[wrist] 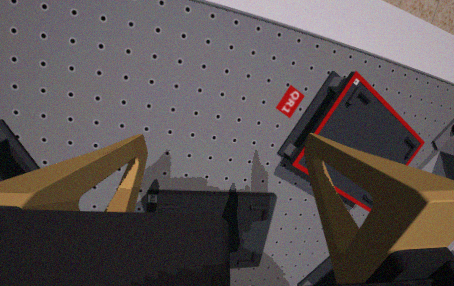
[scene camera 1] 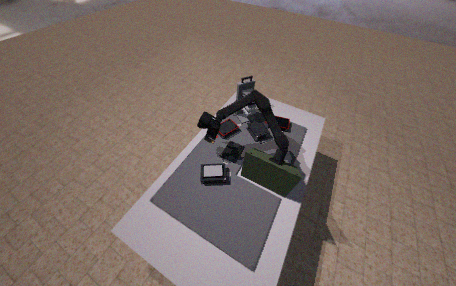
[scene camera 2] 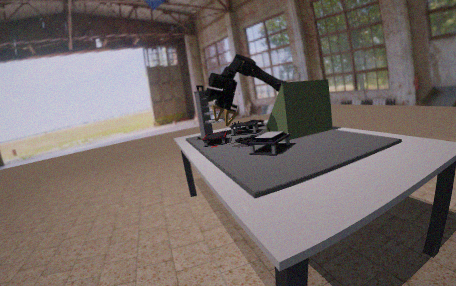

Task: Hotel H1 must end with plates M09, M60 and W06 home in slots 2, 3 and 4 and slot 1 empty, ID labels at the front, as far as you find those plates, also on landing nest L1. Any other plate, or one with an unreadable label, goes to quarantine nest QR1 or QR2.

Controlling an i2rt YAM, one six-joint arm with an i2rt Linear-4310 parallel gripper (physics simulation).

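Where they show: gripper, fingertip midpoint: [wrist: 225, 142] [scene camera 1: 210, 136] [scene camera 2: 221, 123]; arm's base at its link origin: [scene camera 1: 277, 161] [scene camera 2: 299, 103].
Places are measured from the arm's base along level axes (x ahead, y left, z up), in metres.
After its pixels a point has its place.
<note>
My gripper [scene camera 1: 211, 139] @[y 0.073, x 0.471, z -0.032 m] [scene camera 2: 223, 120] @[y 0.073, x 0.471, z -0.032 m] [wrist: 225, 142] @[y 0.073, x 0.471, z -0.032 m] is open and empty, above the mat near quarantine nest QR1. QR1 [scene camera 1: 229, 128] @[y -0.131, x 0.451, z -0.116 m] [scene camera 2: 215, 138] @[y -0.051, x 0.492, z -0.119 m] [wrist: 372, 120] @[y -0.118, x 0.517, z -0.116 m] has a red border and bears no plate; its red label [wrist: 290, 101] @[y -0.028, x 0.508, z -0.156 m] lies beside it. A second red-edged nest [scene camera 1: 283, 123] @[y -0.453, x 0.123, z -0.116 m] stands farther right in the first scene view. The grey upright hotel H1 [scene camera 1: 245, 89] @[y -0.374, x 0.481, z 0.104 m] [scene camera 2: 201, 117] @[y -0.330, x 0.519, z -0.016 m] stands at the far end; its slots and any plate labels are too small or hidden to read. A white plate [scene camera 1: 214, 171] @[y 0.252, x 0.299, z -0.092 m] [scene camera 2: 270, 135] @[y 0.273, x 0.315, z -0.092 m] rests on a raised dark nest [scene camera 1: 214, 182] @[y 0.291, x 0.270, z -0.152 m], its ID unreadable.
A dark nest [scene camera 1: 232, 151] @[y 0.022, x 0.314, z -0.144 m] [wrist: 262, 207] @[y -0.035, x 0.372, z -0.139 m] stands below and beside the gripper, partly hidden in the wrist view. Another dark nest [scene camera 1: 258, 131] @[y -0.228, x 0.242, z -0.096 m] stands behind it. A tall green block [scene camera 1: 271, 172] @[y 0.117, x -0.008, z 0.042 m] [scene camera 2: 306, 107] @[y 0.121, x 0.031, z -0.015 m] stands by the arm's base. The grey mat [scene camera 1: 215, 217] @[y 0.457, x 0.130, z -0.156 m] [scene camera 2: 305, 165] @[y 0.525, x 0.309, z -0.156 m] has exposed edges.
</note>
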